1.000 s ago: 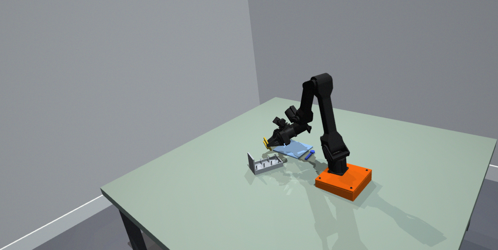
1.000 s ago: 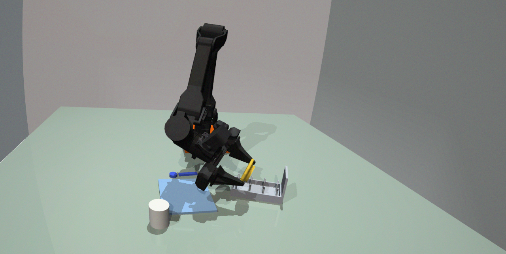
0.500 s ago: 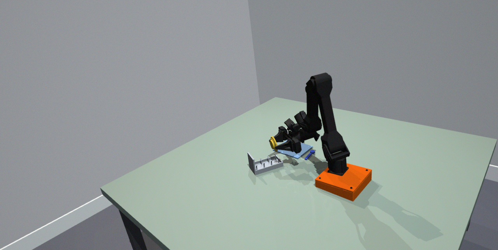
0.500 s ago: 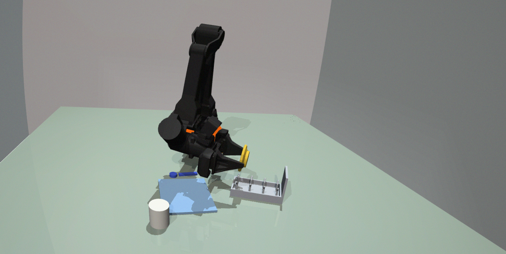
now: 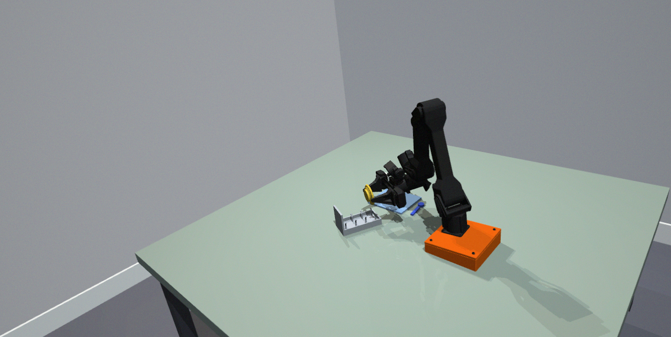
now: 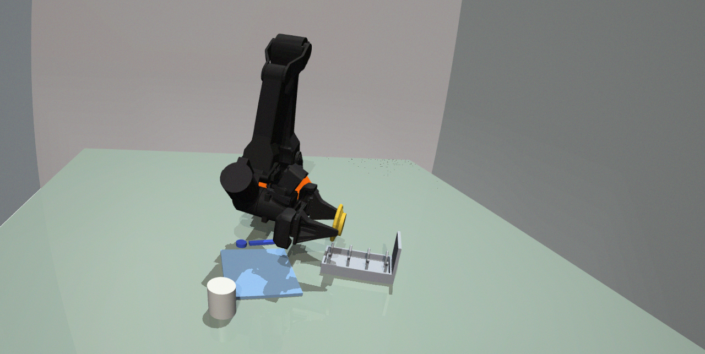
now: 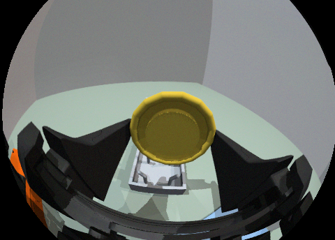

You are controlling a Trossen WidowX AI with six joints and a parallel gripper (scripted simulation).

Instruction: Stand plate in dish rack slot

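Right now my gripper tip is 7 cm above the grey dish rack, 4 cm to the right of it and 1 cm short of it. The rest, counted from my gripper tip: yellow plate: 1 cm to the right; blue spoon: 14 cm to the right, 11 cm behind, 9 cm below; light blue mat: 15 cm to the right, 9 cm below.
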